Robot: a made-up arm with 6 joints.
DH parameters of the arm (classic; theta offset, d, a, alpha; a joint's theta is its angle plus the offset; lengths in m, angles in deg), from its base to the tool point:
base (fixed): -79.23 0 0.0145 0
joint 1: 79.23 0.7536 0.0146 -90
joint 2: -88.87 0 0.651 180
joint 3: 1.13 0.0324 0.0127 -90
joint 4: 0 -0.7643 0.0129 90
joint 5: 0 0.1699 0.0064 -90
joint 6: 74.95 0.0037 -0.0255 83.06
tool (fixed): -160.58 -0.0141 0 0
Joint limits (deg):
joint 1: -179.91..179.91
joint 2: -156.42..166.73
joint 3: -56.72..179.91
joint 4: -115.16..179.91
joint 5: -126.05..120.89
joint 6: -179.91..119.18
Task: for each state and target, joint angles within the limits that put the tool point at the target. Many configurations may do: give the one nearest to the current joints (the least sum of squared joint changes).
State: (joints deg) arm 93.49 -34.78 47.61 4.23 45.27 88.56
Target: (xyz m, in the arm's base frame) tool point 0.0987 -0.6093 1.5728
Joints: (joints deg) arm 77.30 -84.02 -0.58 -8.74 49.40 90.68
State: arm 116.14 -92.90 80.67 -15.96 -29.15 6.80
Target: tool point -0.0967 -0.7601 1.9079
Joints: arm 66.39 -48.72 66.17 -25.71 -28.22 5.49
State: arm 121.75 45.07 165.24 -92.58 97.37 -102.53
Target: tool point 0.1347 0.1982 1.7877
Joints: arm 92.98 56.42 179.91 -44.25 98.36 -114.23
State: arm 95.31 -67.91 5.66 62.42 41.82 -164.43
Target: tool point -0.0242 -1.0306 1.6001
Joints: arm 84.64 -73.30 37.33 65.27 39.95 -164.10
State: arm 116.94 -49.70 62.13 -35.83 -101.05 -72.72
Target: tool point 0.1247 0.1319 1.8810
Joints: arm 112.82 -36.59 21.68 -37.57 -100.64 -69.93
